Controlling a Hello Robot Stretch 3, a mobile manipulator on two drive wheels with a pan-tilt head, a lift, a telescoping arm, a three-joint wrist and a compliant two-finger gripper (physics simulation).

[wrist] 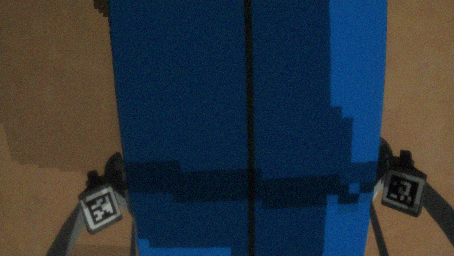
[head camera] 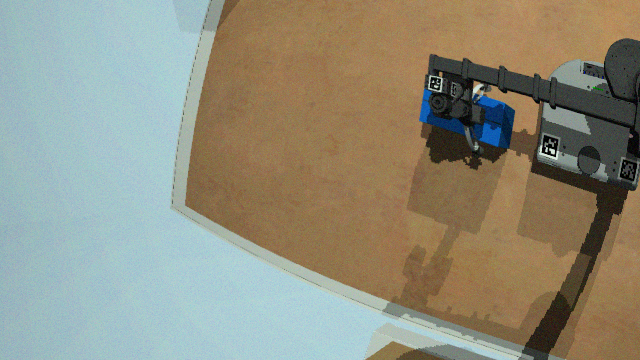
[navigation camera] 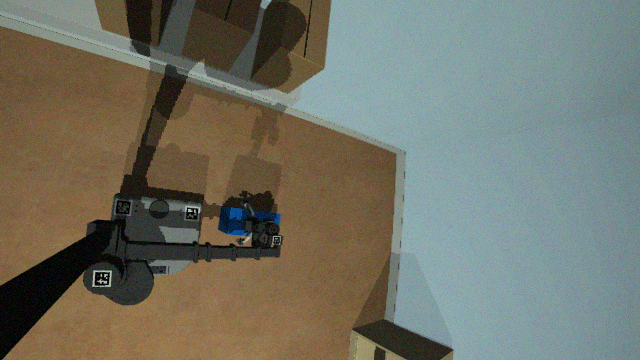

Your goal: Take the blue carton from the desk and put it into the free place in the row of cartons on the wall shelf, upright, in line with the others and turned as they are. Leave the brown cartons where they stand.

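Pixels of known places: robot's base, origin of the base link: (head camera: 587,158) (navigation camera: 158,208).
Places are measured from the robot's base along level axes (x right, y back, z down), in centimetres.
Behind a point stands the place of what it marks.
Note:
The blue carton (head camera: 497,129) @[y 0.3, x 29.7, z -18.0 cm] (navigation camera: 232,220) @[y 1.6, x 30.1, z -18.1 cm] (wrist: 185,100) @[y -0.4, x 41.5, z -18.0 cm] lies lengthwise beneath my wrist, close to the robot's base, with a dark seam along its top. My gripper (head camera: 479,119) @[y 2.2, x 36.1, z -11.6 cm] (navigation camera: 243,218) @[y 2.2, x 36.1, z -11.6 cm] (wrist: 245,164) @[y 2.2, x 36.1, z -11.6 cm] is shut on it, with one finger pad against each long side. The wrist hides part of the carton in the head and navigation views. Brown cartons (navigation camera: 212,35) @[y -39.3, x 2.5, z -76.9 cm] (navigation camera: 300,75) @[y -38.9, x 25.1, z -75.9 cm] (navigation camera: 110,17) @[y -39.5, x -17.4, z -70.2 cm] stand in a row on the pale wall shelf (navigation camera: 240,65) @[y -42.3, x 12.5, z -64.5 cm] at the top of the navigation view. That row is cut off by the frame edge.
The robot's base (head camera: 565,125) @[y 6.7, x 9.0, z -16.0 cm] (navigation camera: 165,225) @[y 5.8, x 3.1, z -16.0 cm] is beside the carton, and the extended arm (head camera: 520,82) @[y 10.6, x 19.0, z -46.0 cm] (navigation camera: 215,251) @[y 9.9, x 17.2, z -45.9 cm] runs along it. Pale walls meet in a corner. A beige cabinet (navigation camera: 402,340) @[y 79.6, x 146.5, z -32.0 cm] with a dark top is at the lower right of the navigation view. Shadows fall across the brown surface.

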